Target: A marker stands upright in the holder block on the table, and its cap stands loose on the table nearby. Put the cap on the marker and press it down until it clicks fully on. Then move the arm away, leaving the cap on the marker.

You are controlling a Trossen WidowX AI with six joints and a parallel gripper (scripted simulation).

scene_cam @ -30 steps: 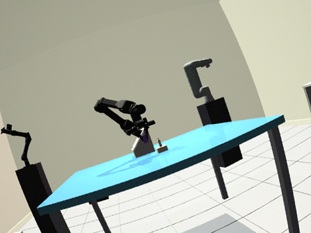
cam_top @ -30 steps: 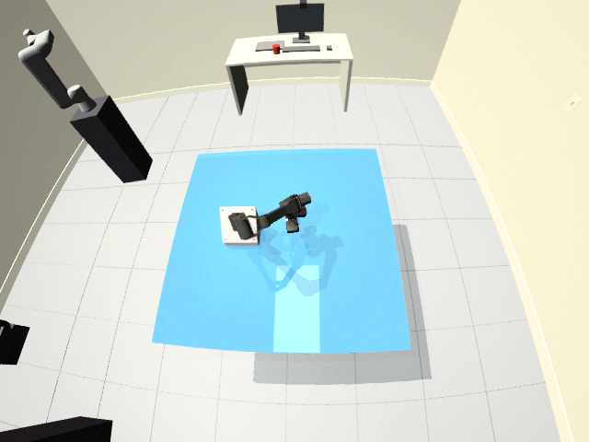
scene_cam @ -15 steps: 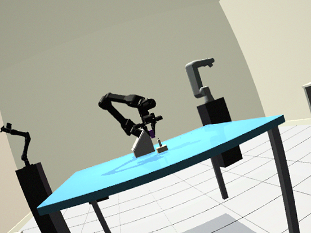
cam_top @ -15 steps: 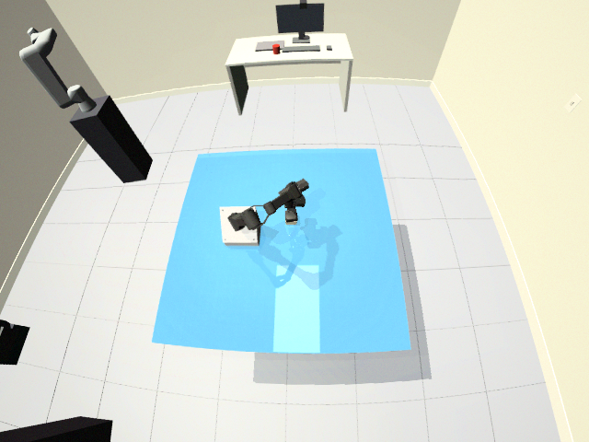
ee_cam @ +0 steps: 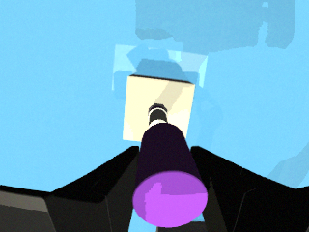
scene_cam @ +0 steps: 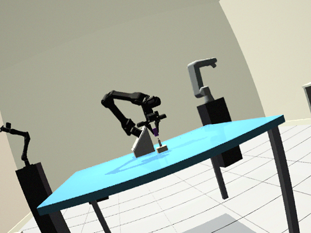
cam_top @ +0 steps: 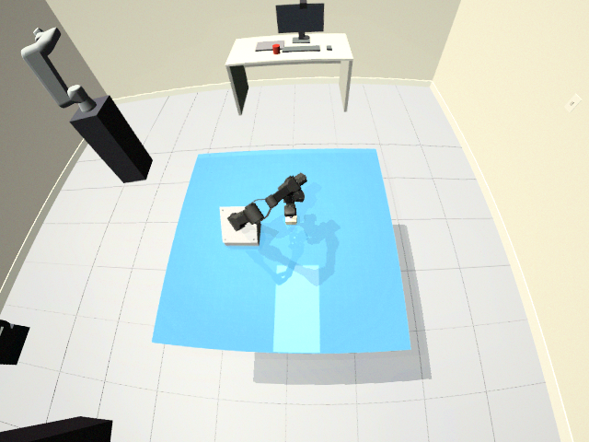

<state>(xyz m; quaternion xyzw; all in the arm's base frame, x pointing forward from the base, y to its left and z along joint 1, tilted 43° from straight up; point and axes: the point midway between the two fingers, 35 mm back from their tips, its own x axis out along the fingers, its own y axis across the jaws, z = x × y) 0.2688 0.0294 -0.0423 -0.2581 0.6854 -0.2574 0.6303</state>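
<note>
My gripper tip is now 10 cm above the holder block. From my gripper tip the other things lie so: marker cap 1 cm above.
</note>
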